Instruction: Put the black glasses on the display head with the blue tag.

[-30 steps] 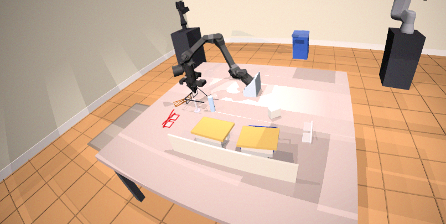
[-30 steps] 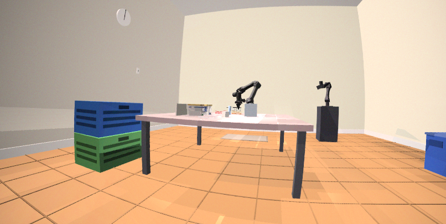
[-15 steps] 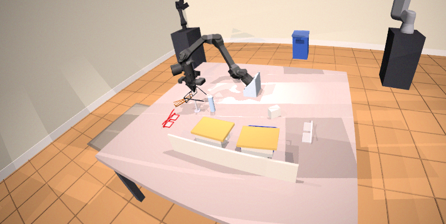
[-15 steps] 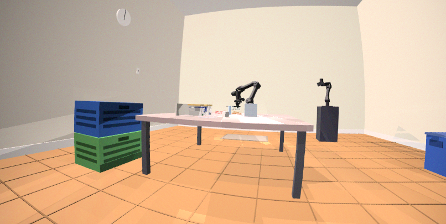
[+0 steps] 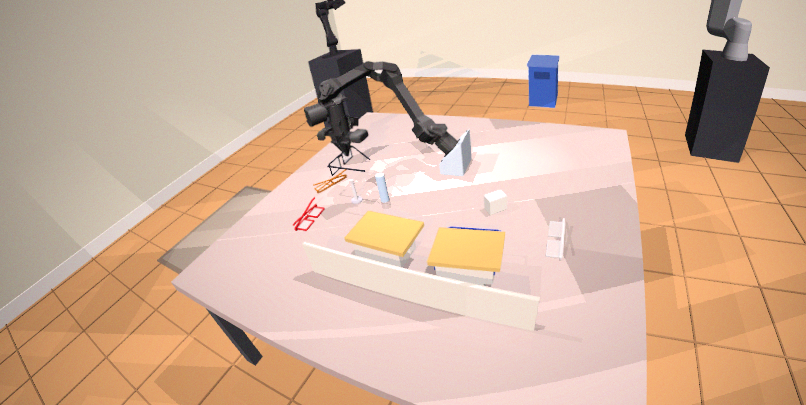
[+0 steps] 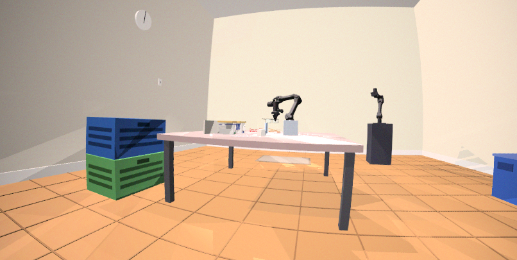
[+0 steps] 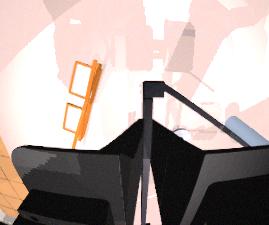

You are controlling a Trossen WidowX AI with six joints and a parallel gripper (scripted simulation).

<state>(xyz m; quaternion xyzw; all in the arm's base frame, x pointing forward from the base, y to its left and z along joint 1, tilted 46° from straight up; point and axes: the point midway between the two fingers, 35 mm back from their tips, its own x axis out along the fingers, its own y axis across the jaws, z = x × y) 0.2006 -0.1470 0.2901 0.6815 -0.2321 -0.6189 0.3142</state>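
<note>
Now: gripper tip 90 mm short of the round stand, 70 mm to the right of it and 90 mm above it. The rest, counted from my gripper tip: white cube 20 mm behind, 530 mm to the left, 90 mm below; then pale blue cylinder 50 mm ahead, 170 mm to the left, 70 mm below; then low white wall 390 mm ahead, 460 mm to the left, 60 mm below.
</note>
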